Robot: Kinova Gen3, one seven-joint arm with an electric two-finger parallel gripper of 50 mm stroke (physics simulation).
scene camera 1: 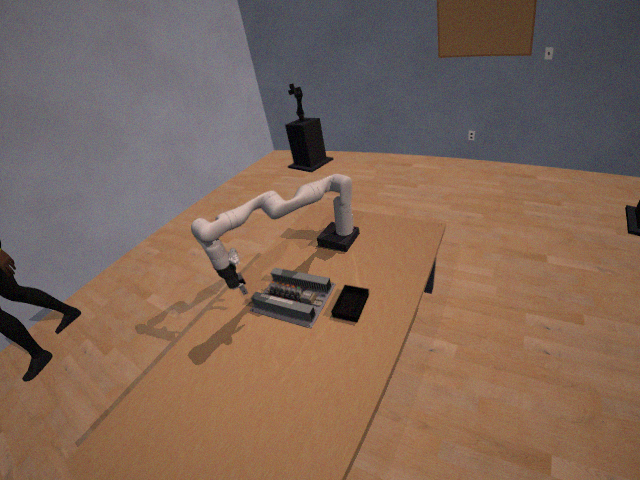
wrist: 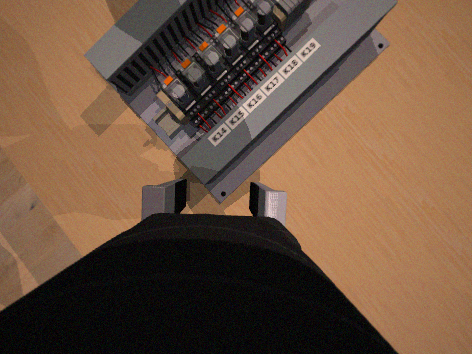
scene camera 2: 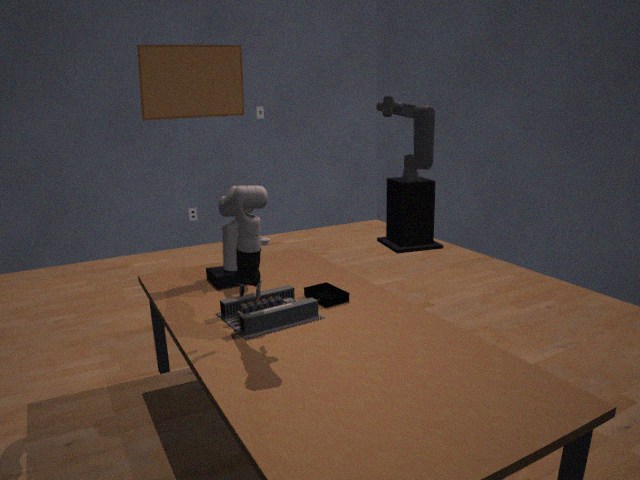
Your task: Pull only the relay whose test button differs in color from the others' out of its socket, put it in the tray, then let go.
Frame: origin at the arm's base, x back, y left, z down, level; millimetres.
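Seen in the pictures: gripper, between the fingertips: (scene camera 1: 244, 288) (wrist: 218, 194) (scene camera 2: 249, 296); arm's base, origin of its link: (scene camera 1: 344, 230) (scene camera 2: 233, 268).
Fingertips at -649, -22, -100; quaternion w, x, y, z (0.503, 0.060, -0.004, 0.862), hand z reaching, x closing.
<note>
Pixels of each thing's top centre, then the offset from my fingertips to it, as dx, dy, dz. "spot": a spot on its surface instead.
- sixth relay, a spot on its surface: (wrist: 263, 8) spot: +164, +128, +79
- black tray, a spot on its surface: (scene camera 2: 326, 294) spot: +304, +358, +144
- label strip, a spot on its surface: (wrist: 263, 92) spot: +81, +86, +84
Several relays (scene camera 1: 285, 292) (scene camera 2: 263, 303) (wrist: 212, 56) sit in a row of sockets on the grey panel (scene camera 1: 319, 318) (scene camera 2: 279, 319) (wrist: 320, 111). Five show orange test buttons in the wrist view. The sixth relay (wrist: 263, 8), at the K19 end, is cut by the top edge and its button is out of the wrist view; a faint green spot shows at that end in scene camera 1. My gripper (scene camera 1: 243, 290) (scene camera 2: 250, 291) (wrist: 218, 194) is open and empty, above and beside the panel's K14-end corner, apart from the relays. The black tray (scene camera 1: 350, 303) (scene camera 2: 326, 294) stands empty beside the panel's other end.
Two slotted grey wire ducts (scene camera 1: 299, 279) (wrist: 145, 42) flank the relay row; the label strip (wrist: 263, 92) lies on the nearer one. Thin red and black wires run by the sockets. Beige end blocks (wrist: 172, 106) bound the row. A person's legs (scene camera 1: 38, 297) show at the left in scene camera 1.
</note>
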